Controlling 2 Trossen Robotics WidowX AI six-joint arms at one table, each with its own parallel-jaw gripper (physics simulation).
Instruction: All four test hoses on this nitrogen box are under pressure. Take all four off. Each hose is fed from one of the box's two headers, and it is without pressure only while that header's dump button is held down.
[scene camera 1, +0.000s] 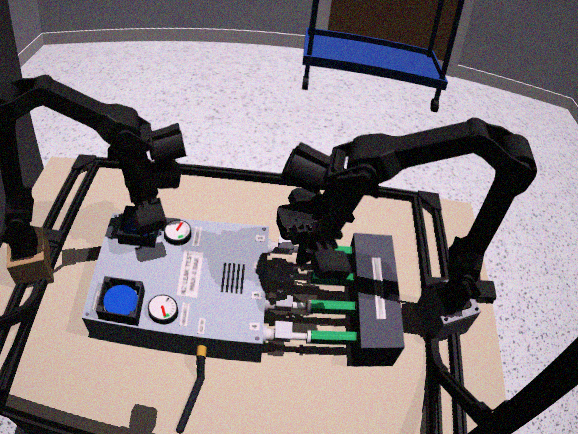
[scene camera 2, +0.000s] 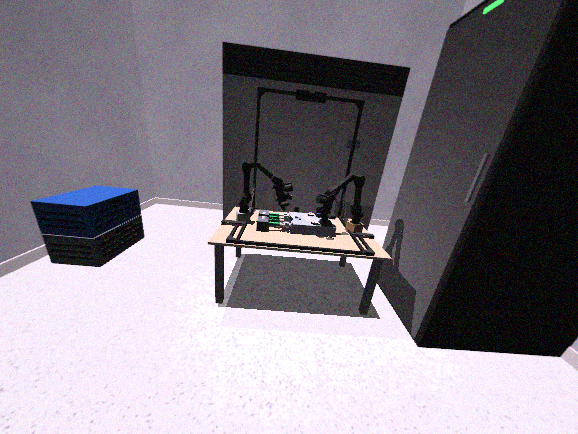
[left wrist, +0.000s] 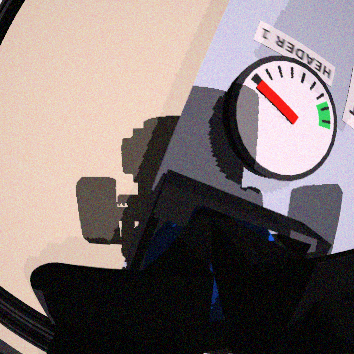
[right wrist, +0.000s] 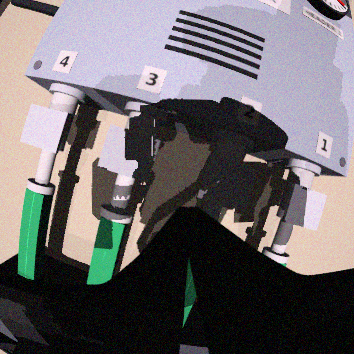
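Seen in the pictures: left gripper, between the fingertips: (scene camera 2: 322, 223) (left wrist: 206, 218); right gripper, between the fingertips: (scene camera 1: 298, 263) (scene camera 2: 284, 211) (right wrist: 186, 216); left arm's base, origin of its link: (scene camera 1: 24, 246) (scene camera 2: 355, 222); right arm's base, origin of its link: (scene camera 1: 454, 298) (scene camera 2: 243, 211).
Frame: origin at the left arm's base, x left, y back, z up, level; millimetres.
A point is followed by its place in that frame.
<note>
The grey nitrogen box (scene camera 1: 214, 254) {x -132, y -427, z -4 mm} (scene camera 2: 304, 220) {x -136, y -416, z -4 mm} (right wrist: 246, 53) {x -175, y -455, z -4 mm} lies on the table (scene camera 1: 287, 396) {x -436, y -467, z -84 mm}. My left gripper (scene camera 1: 137, 227) (left wrist: 206, 218) {x -23, y -321, z 7 mm} is shut and empty. It presses down on the blue header 1 dump button (left wrist: 159, 239) {x -2, y -311, z 7 mm}, which is mostly hidden. The header 1 gauge (scene camera 1: 177, 232) {x -68, y -366, z 11 mm} (left wrist: 284, 119) {x -58, y -366, z 11 mm} has its red needle far from the green mark. The header 2 gauge (scene camera 1: 162, 308) {x -240, y -293, z 12 mm} points at green, and its blue button (scene camera 1: 120, 300) {x -204, y -215, z 12 mm} is free. My right gripper (scene camera 1: 313, 258) {x -236, y -554, z 49 mm} (right wrist: 186, 216) {x -236, y -554, z 49 mm} is shut and empty, low over hose 2, whose coupler is hidden. Hose 1 (right wrist: 309, 207) {x -134, y -575, z -7 mm}, hose 3 (scene camera 1: 330, 306) {x -304, y -600, z -19 mm} (right wrist: 117, 151) {x -273, y -520, z -7 mm} and hose 4 (scene camera 1: 330, 336) {x -367, y -572, z -19 mm} (right wrist: 43, 128) {x -329, y -495, z -7 mm} sit at their ports.
The green hose ends run into a dark grey block (scene camera 1: 378, 297) {x -326, y -690, z -4 mm}. A black cable with a yellow connector (scene camera 1: 200, 350) {x -317, y -340, z -35 mm} leaves the box's front. Black frame rails (scene camera 1: 425, 241) {x -191, y -913, z -66 mm} edge the table. A blue cart (scene camera 1: 373, 56) stands behind, with blue crates (scene camera 2: 102, 215) and a dark cabinet (scene camera 2: 459, 172) nearby.
</note>
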